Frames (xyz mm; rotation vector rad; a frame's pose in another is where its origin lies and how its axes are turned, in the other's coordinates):
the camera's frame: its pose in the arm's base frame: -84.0 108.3 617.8 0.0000 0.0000 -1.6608
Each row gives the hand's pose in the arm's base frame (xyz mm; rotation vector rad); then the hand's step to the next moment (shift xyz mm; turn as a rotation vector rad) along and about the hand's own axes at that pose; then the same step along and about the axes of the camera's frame.
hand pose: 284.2 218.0 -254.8 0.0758 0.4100 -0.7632
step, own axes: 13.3 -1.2 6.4 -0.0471 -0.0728 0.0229
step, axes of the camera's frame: 10.0 10.9 0.8 0.0331 -0.0701 0.0451
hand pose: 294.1 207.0 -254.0 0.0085 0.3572 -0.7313
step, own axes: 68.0 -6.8 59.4 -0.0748 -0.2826 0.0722
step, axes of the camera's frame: 51.5 65.9 34.7 0.1903 -0.1972 0.1247
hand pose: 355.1 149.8 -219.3 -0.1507 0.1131 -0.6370
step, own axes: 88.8 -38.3 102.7 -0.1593 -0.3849 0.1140
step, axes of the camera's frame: 66.8 70.4 102.4 0.2272 -0.3152 0.1886
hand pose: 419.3 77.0 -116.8 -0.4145 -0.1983 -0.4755
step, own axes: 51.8 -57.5 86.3 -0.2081 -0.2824 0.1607
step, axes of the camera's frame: 29.1 12.5 111.5 0.1049 -0.3236 0.1821
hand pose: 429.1 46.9 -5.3 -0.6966 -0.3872 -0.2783
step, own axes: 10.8 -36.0 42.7 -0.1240 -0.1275 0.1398
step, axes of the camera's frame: 0.6 -14.5 55.0 0.0030 -0.1940 0.1163
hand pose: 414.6 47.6 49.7 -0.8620 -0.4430 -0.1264
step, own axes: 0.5 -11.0 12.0 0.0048 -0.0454 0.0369
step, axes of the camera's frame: -1.4 -6.7 14.8 0.0031 -0.0204 0.0550
